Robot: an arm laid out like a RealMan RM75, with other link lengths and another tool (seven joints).
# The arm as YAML. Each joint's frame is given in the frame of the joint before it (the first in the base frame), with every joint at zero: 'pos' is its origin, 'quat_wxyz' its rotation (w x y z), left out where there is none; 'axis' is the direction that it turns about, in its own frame. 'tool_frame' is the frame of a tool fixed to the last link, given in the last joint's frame.
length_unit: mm
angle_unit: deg
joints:
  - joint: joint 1
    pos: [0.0, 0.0, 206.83]
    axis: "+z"
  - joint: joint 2
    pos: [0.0, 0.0, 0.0]
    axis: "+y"
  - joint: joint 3
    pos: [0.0, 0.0, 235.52]
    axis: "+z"
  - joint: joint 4
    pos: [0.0, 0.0, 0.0]
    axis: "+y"
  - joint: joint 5
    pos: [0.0, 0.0, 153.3]
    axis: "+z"
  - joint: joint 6
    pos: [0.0, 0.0, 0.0]
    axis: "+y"
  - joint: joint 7
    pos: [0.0, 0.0, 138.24]
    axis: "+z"
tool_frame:
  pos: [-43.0, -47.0, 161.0]
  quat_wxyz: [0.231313, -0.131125, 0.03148, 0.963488]
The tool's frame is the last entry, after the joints.
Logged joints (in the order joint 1, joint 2, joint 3, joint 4, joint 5, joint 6, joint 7), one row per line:
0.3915, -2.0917, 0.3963, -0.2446, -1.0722, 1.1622, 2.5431
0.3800, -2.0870, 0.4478, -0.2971, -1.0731, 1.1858, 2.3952
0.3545, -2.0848, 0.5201, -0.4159, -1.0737, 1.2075, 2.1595
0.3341, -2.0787, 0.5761, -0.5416, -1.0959, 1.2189, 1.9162
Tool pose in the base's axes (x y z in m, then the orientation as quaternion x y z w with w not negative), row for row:
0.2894, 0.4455, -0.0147, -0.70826, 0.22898, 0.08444, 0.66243
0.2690, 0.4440, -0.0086, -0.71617, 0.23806, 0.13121, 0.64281
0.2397, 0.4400, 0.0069, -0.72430, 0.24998, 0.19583, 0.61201
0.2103, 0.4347, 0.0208, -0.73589, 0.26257, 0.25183, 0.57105
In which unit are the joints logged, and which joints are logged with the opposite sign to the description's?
The joints are logged in radians. Opposite sign: joint 2, joint 3, joint 6, joint 7.
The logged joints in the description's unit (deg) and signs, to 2 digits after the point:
22.43, 119.85, -22.71, -14.01, -61.43, -66.59, -145.71
21.77, 119.58, -25.66, -17.02, -61.48, -67.94, -137.23
20.31, 119.45, -29.80, -23.83, -61.52, -69.18, -123.73
19.14, 119.10, -33.01, -31.03, -62.79, -69.84, -109.79

